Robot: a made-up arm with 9 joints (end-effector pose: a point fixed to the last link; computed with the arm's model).
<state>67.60 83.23 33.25 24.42 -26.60 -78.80 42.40 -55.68 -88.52</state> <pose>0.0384 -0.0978 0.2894 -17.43 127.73 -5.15</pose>
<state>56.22 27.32 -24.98 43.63 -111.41 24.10 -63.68 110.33 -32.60</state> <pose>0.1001 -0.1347 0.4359 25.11 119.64 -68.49</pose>
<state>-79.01 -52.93 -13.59 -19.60 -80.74 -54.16 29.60 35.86 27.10</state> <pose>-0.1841 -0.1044 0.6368 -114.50 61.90 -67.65</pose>
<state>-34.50 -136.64 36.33 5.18 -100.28 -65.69 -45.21 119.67 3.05</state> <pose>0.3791 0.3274 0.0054 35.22 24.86 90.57</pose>
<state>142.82 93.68 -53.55 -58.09 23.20 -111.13 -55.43 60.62 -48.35</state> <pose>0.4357 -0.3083 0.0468 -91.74 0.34 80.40</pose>
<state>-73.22 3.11 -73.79 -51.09 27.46 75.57 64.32 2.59 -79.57</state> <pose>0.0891 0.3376 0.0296 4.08 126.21 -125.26</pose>
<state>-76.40 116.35 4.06 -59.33 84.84 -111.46 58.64 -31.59 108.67</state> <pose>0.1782 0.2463 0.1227 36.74 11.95 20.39</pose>
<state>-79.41 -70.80 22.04 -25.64 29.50 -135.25 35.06 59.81 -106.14</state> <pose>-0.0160 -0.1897 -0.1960 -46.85 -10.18 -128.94</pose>
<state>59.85 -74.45 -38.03 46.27 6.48 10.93 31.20 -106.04 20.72</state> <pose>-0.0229 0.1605 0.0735 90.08 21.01 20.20</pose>
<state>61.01 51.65 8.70 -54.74 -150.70 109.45 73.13 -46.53 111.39</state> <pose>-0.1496 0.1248 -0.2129 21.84 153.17 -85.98</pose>
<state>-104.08 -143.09 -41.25 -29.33 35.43 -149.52 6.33 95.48 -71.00</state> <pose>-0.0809 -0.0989 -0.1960 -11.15 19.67 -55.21</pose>
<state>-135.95 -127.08 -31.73 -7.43 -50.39 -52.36 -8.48 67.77 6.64</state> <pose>0.6526 -0.1427 0.2805 117.60 -51.57 -28.07</pose>
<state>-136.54 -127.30 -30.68 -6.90 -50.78 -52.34 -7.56 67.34 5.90</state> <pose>0.6580 -0.1634 0.2694 115.54 -53.98 -30.74</pose>
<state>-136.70 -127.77 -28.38 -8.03 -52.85 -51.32 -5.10 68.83 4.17</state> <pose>0.6631 -0.1817 0.2645 109.35 -57.49 -30.33</pose>
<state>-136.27 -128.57 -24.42 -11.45 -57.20 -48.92 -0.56 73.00 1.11</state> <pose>0.6685 -0.1949 0.2674 97.35 -61.74 -25.84</pose>
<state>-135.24 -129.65 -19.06 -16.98 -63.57 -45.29 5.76 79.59 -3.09</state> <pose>0.6747 -0.1996 0.2747 79.83 -65.32 -17.95</pose>
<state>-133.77 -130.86 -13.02 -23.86 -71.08 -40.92 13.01 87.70 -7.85</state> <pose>0.6813 -0.1946 0.2822 58.98 -66.93 -8.15</pose>
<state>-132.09 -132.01 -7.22 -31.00 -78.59 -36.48 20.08 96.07 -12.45</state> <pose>0.6870 -0.1807 0.2886 38.16 -66.41 2.02</pose>
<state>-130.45 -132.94 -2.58 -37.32 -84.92 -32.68 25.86 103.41 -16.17</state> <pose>0.6904 -0.1596 0.2944 20.82 -64.64 11.14</pose>
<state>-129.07 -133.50 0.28 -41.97 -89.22 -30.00 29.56 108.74 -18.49</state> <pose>0.6905 -0.1353 0.2986 9.26 -62.68 18.11</pose>
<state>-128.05 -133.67 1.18 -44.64 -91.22 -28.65 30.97 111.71 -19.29</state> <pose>0.6875 -0.1126 0.3003 4.11 -61.20 22.49</pose>
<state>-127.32 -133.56 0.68 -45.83 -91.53 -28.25 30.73 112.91 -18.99</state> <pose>0.6825 -0.0929 0.3002 3.57 -60.15 24.96</pose>
